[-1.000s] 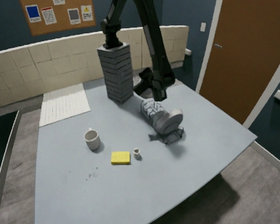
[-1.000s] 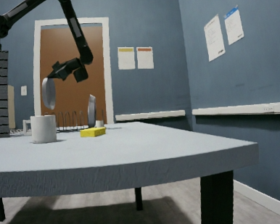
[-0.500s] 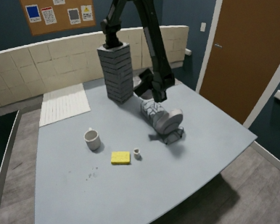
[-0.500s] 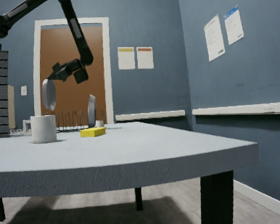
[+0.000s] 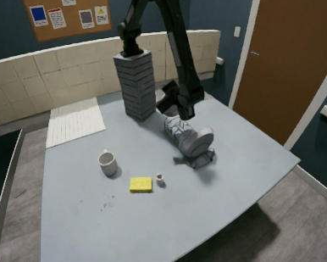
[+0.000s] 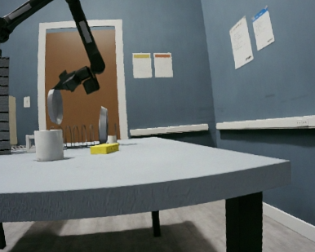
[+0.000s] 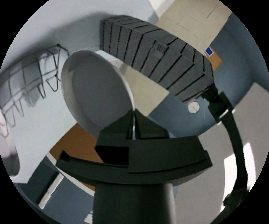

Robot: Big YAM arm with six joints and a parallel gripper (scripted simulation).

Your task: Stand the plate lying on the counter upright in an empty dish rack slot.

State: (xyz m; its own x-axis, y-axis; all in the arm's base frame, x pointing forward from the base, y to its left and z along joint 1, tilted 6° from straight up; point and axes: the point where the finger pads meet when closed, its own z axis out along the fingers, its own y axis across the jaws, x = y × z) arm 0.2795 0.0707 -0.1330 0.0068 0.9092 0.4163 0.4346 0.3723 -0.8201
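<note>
My gripper is now 80 mm above the white plate and 50 mm to the right of it. The rest, counted from my hand: white draining mat (530 mm to the right, 470 mm behind, 290 mm below); white mug (390 mm to the right, 250 mm below, 90 mm ahead); small white cup (280 mm below, 270 mm ahead, 210 mm to the right).
</note>
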